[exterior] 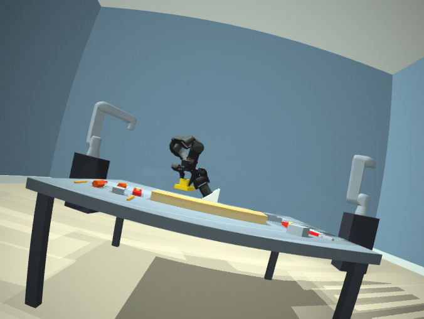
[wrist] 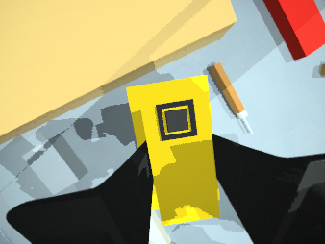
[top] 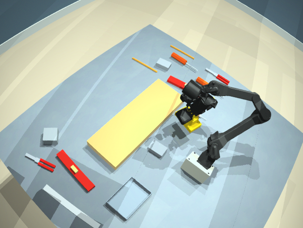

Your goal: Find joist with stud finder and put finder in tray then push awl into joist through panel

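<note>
My gripper tip is 1 cm past the awl, 11 cm to the left of it and 8 cm above it. From my gripper tip the other things lie so: small wooden cube: 26 cm to the right, 8 cm below; square indicator: 2 cm ahead, 3 cm above; yellow stud finder: 1 cm ahead, 2 cm above.
</note>
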